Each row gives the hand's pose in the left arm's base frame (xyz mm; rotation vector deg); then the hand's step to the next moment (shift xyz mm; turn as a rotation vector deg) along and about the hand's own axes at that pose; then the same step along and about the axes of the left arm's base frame.
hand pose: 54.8 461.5 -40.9 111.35 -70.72 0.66
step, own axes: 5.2 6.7 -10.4 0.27 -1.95 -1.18
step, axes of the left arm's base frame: 1.7 1.4 13.2 2.08 0.91 -0.32
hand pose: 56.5 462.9 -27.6 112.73 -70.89 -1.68
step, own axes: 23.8 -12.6 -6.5 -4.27 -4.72 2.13
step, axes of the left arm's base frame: 24.5 -11.7 5.3 0.44 2.97 -6.00
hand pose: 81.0 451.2 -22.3 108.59 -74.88 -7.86
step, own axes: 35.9 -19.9 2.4 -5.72 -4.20 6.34
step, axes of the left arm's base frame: 29.8 -28.2 -2.7 -2.72 1.76 -8.95
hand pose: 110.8 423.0 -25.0 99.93 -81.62 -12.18
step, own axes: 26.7 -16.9 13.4 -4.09 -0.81 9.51
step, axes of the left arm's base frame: 13.1 -30.0 -10.2 -6.53 -1.19 -7.98
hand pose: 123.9 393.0 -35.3 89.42 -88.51 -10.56
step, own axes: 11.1 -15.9 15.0 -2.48 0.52 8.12
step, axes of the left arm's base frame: 3.9 -19.7 -14.0 -6.24 -1.65 -5.53
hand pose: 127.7 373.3 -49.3 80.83 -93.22 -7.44
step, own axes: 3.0 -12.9 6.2 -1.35 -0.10 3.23
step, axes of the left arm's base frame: 5.3 -9.6 -9.6 -2.30 -0.46 -2.60
